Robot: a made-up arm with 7 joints.
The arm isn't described. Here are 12 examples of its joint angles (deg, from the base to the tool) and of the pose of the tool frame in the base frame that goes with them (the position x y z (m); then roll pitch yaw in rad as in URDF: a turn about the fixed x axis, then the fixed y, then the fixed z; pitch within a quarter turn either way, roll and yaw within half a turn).
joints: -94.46 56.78 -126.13 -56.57 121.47 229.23 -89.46
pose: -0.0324 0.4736 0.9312 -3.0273 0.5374 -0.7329
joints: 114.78 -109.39 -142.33 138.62 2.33 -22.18 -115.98
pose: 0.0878 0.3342 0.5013 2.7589 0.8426 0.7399
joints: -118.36 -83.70 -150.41 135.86 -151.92 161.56 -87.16
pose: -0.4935 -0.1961 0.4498 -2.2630 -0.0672 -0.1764
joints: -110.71 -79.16 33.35 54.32 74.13 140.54 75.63
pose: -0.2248 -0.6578 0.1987 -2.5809 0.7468 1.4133
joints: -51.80 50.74 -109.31 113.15 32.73 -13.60 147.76
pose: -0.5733 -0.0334 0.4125 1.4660 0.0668 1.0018
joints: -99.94 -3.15 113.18 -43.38 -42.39 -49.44 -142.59
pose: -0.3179 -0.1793 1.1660 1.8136 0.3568 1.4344
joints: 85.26 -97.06 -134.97 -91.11 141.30 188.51 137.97
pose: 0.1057 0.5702 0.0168 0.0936 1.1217 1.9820
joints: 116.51 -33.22 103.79 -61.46 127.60 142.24 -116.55
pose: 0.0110 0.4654 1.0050 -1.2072 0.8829 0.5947
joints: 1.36 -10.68 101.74 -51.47 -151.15 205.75 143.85
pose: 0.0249 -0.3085 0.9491 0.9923 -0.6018 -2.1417
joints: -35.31 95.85 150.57 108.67 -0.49 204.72 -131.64
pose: -0.3308 0.3235 0.1043 1.6126 1.2336 -2.0890
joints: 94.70 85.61 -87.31 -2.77 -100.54 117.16 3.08
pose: 0.0481 -0.8346 0.5908 0.1666 -1.0187 1.4804
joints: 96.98 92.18 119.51 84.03 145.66 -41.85 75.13
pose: -0.1253 -0.6474 -0.1009 1.6291 1.0711 1.1712
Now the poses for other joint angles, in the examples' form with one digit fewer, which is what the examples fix.
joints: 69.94 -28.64 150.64 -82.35 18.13 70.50 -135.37
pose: 0.381 0.471 0.613 -1.520 -0.726 -0.940
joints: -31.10 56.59 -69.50 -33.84 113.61 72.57 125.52
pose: -0.701 0.421 0.835 -0.358 -1.094 -1.009
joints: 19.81 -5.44 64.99 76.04 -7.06 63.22 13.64
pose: 0.165 0.341 1.099 -2.504 -1.239 0.779
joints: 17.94 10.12 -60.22 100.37 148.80 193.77 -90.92
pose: 0.220 -0.134 0.862 2.796 -0.384 -2.234
